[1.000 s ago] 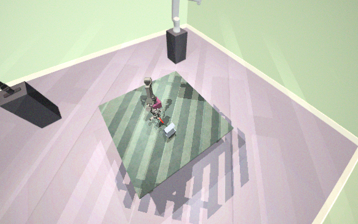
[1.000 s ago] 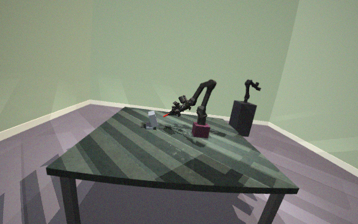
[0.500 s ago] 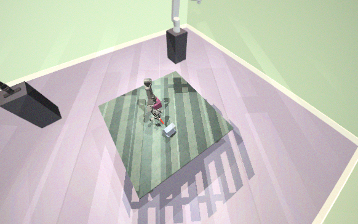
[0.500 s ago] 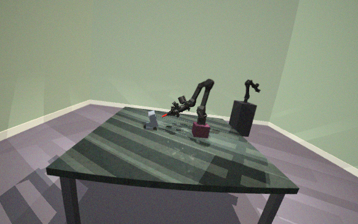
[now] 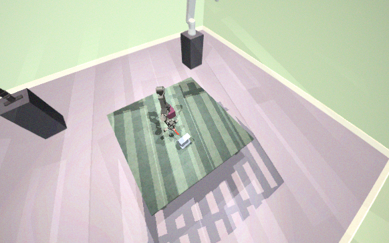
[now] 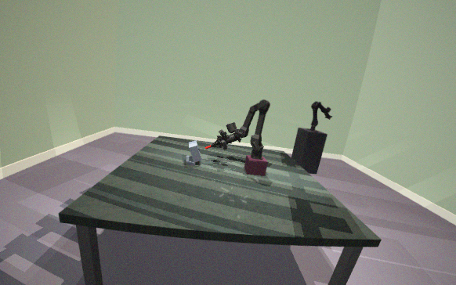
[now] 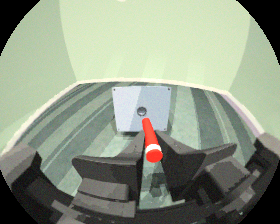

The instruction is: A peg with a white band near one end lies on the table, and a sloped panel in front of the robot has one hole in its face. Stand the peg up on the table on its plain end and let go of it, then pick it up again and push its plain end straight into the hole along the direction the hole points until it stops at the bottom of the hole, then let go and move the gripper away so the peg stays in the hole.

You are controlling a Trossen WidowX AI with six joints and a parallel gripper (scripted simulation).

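Right now the grey sloped panel is 100 mm ahead of my gripper tip, 20 mm to the left of it and 40 mm below it. Also, from my gripper tip: red peg: 20 mm behind, 10 mm above.
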